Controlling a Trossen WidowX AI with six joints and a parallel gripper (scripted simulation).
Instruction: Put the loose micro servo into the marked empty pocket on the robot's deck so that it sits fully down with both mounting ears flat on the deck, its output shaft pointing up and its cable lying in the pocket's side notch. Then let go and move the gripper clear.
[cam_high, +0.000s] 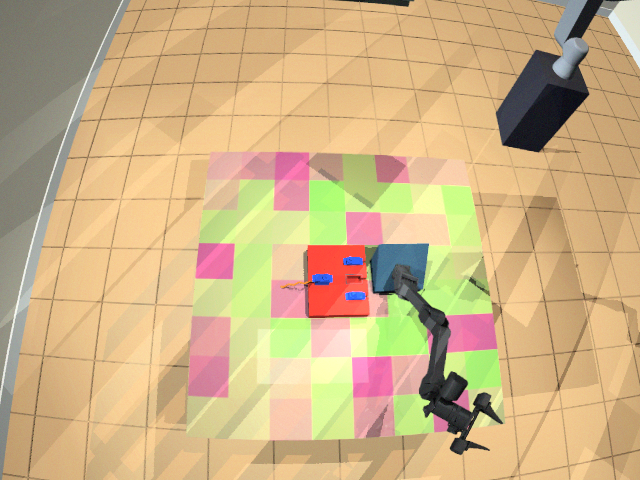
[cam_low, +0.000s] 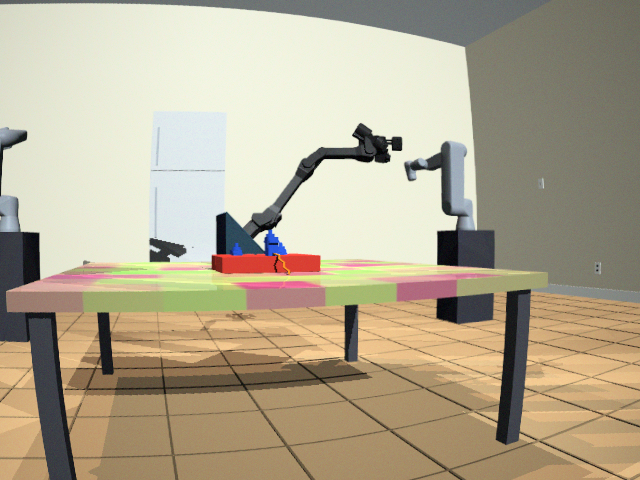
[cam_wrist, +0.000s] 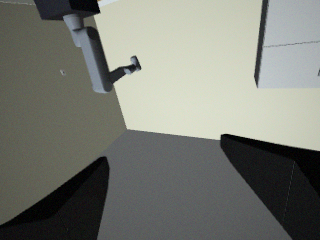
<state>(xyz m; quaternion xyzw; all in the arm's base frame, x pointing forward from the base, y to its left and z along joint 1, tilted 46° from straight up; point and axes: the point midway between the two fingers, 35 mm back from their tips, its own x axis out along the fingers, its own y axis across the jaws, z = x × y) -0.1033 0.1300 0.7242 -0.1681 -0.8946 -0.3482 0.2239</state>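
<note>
My gripper tip is 480 mm short of the red deck, 580 mm to the left of it and 490 mm above it.
</note>
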